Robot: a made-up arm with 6 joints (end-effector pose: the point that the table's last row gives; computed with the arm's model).
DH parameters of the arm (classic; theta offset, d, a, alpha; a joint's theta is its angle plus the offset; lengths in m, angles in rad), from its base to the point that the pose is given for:
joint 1: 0 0.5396 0 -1.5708
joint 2: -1.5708 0 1.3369 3.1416
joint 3: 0 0 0 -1.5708
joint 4: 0 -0.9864 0 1.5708
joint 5: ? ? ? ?
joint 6: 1.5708 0 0 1.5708
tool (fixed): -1.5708 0 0 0
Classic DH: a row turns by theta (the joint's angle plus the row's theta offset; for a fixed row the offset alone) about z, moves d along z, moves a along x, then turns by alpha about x.
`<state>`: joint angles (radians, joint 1 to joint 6).
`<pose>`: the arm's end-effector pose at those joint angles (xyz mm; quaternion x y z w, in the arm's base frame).
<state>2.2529 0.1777 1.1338 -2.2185 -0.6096 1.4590</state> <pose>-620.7 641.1 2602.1 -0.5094 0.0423 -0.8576 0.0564</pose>
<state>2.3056 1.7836 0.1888 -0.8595 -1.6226 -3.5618</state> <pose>-732.6 936.0 -726.5 0.1190 -0.1848 -0.7269 0.6506</pose>
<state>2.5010 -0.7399 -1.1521 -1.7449 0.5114 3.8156</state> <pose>25.4 -46.7 1015.7 -0.5779 -0.6857 0.4387 0.0583</pose>
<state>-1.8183 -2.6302 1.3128 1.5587 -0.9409 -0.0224</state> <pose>304.3 1210.5 -1424.3 0.2332 0.8638 0.3075 0.3240</pose>
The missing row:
joint 5: 0 0.1286 0 -1.5708
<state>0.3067 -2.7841 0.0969 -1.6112 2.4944 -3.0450</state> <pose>-1324.6 -414.0 -334.5 0.5996 -0.0325 -0.1938 0.7758</pose>
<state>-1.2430 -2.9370 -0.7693 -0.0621 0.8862 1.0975</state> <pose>-385.3 734.5 50.9 0.5030 0.6996 0.4399 0.2531</pose>
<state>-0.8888 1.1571 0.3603 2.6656 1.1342 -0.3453</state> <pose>1321.5 -1446.2 412.8 -0.4135 0.3058 0.5777 0.6339</pose>
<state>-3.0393 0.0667 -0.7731 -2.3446 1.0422 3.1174</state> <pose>-666.4 -158.8 1077.7 -0.7239 -0.4170 0.5492 0.0202</pose>
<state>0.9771 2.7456 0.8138 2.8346 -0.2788 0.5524</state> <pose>12.3 237.4 -1630.4 0.5539 0.3701 -0.5957 0.4486</pose>
